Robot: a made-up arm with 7 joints. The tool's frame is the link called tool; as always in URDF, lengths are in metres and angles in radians. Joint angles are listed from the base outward.
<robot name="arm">
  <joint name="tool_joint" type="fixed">
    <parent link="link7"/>
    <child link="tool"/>
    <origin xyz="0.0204 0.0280 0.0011" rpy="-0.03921 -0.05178 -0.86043"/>
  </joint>
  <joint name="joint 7" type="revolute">
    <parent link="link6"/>
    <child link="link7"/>
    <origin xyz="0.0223 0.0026 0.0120" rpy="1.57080 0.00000 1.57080"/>
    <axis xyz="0 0 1"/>
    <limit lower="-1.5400" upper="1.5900"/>
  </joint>
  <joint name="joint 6" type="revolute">
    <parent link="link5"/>
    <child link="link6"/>
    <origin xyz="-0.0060 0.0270 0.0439" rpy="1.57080 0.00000 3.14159"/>
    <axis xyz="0 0 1"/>
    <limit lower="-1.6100" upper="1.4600"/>
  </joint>
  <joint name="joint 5" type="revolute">
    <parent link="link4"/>
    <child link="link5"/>
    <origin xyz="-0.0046 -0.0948 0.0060" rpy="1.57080 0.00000 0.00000"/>
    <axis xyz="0 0 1"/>
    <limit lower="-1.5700" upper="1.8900"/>
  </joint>
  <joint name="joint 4" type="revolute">
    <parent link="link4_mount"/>
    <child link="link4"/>
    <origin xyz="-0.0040 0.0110 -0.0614" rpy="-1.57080 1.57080 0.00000"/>
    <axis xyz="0 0 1"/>
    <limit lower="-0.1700" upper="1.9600"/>
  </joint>
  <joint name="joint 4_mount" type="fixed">
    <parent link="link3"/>
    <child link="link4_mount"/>
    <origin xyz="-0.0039 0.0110 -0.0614" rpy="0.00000 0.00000 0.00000"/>
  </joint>
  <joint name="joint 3" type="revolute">
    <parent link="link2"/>
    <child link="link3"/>
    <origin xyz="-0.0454 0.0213 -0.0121" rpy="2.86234 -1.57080 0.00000"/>
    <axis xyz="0 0 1"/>
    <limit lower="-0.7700" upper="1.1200"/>
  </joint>
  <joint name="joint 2" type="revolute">
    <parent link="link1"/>
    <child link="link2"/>
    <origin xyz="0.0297 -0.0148 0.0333" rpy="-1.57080 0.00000 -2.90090"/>
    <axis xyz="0 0 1"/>
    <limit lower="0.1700" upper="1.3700"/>
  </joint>
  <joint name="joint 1" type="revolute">
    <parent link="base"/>
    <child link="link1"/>
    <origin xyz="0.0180 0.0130 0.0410" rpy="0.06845 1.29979 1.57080"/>
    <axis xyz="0 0 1"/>
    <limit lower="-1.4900" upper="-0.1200"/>
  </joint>
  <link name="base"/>
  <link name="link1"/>
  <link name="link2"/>
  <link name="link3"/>
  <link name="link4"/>
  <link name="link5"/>
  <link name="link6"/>
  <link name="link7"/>
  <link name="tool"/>
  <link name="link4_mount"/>
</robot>
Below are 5 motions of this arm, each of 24 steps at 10 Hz.
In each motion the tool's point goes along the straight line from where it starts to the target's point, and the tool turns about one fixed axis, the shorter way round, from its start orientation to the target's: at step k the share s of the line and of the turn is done. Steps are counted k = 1, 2, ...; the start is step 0. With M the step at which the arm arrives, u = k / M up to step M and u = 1 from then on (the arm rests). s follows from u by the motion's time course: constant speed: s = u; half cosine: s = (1 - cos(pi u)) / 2; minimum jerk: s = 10 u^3 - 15 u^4 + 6 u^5.
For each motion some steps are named. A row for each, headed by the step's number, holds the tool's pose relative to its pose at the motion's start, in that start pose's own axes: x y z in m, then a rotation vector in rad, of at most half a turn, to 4 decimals.
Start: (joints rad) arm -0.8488 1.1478 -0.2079 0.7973 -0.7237 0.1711 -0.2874
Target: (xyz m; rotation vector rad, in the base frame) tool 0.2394 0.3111 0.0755 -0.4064 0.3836 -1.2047
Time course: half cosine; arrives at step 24
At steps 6, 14, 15, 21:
6: -0.0016 -0.0008 0.0040 -0.0555 -0.0136 -0.0869
14: -0.0071 -0.0035 0.0171 -0.2387 -0.0585 -0.3733
15: -0.0077 -0.0038 0.0187 -0.2621 -0.0643 -0.4101
21: -0.0108 -0.0053 0.0261 -0.3647 -0.0894 -0.5706

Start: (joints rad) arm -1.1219 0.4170 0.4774 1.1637 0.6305 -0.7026 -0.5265
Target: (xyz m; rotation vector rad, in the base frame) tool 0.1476 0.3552 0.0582 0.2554 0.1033 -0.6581
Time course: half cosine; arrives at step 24
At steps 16, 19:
16: -0.1812 -0.0707 0.0210 -0.3410 -0.0502 0.4690
19: -0.2167 -0.0846 0.0251 -0.4077 -0.0601 0.5607

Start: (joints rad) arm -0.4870 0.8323 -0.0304 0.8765 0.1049 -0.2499 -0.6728
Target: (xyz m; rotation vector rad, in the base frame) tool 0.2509 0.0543 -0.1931 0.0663 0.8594 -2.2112
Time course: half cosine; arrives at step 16
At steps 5, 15, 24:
5: 0.0503 -0.0052 0.0188 0.0608 -0.0201 -0.2028
15: 0.2241 -0.0231 0.0836 0.2712 -0.0895 -0.9037
24: 0.2263 -0.0233 0.0844 0.2738 -0.0904 -0.9124

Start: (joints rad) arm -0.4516 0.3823 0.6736 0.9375 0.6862 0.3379 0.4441
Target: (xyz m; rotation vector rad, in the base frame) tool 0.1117 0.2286 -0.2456 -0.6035 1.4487 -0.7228
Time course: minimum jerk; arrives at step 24
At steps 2, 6, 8, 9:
2: 0.0003 -0.0003 -0.0004 -0.0009 0.0018 -0.0060
6: 0.0060 -0.0059 -0.0084 -0.0186 0.0364 -0.1214
8: 0.0122 -0.0119 -0.0171 -0.0377 0.0738 -0.2462
9: 0.0160 -0.0156 -0.0224 -0.0495 0.0967 -0.3228

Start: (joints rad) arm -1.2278 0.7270 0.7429 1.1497 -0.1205 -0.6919 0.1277
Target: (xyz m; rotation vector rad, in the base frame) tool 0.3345 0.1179 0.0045 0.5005 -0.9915 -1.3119
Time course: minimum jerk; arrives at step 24
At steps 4, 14, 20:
4: 0.0036 -0.0061 -0.0011 -0.0062 -0.0157 -0.0441
14: 0.0661 -0.1130 -0.0209 -0.1138 -0.2886 -0.8119
20: 0.0976 -0.1668 -0.0309 -0.1680 -0.4260 -1.1986

